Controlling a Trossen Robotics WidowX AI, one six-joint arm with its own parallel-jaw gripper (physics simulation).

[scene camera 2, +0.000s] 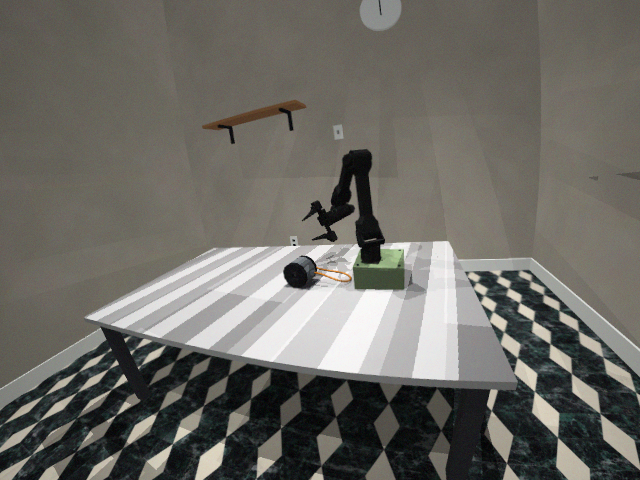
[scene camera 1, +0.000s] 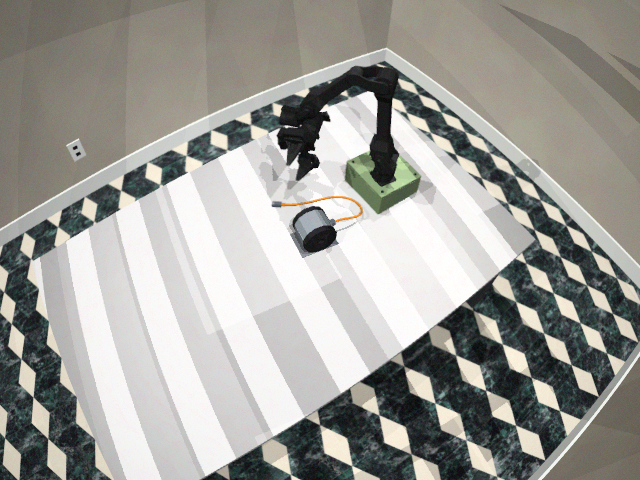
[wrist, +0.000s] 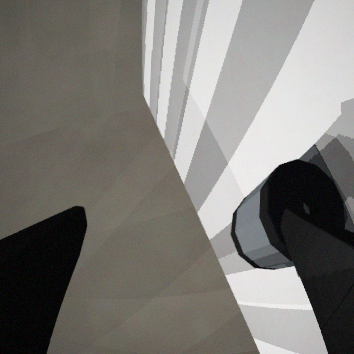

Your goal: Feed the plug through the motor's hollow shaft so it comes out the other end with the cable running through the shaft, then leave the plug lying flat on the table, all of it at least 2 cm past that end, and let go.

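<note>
The motor is a grey cylinder with black end caps, lying on its side on a flat base on the table. In the wrist view a small hole shows in its dark end face. The orange cable leaves the motor's side, loops round and runs back past it. The small grey plug at its end lies on the table behind the motor; it does not show in the wrist view. My gripper is open and empty, in the air above the table, behind the motor.
The green base block carries the arm and stands right of the motor, close to the cable's loop. The striped table has its far edge behind the gripper. A wooden shelf hangs on the wall.
</note>
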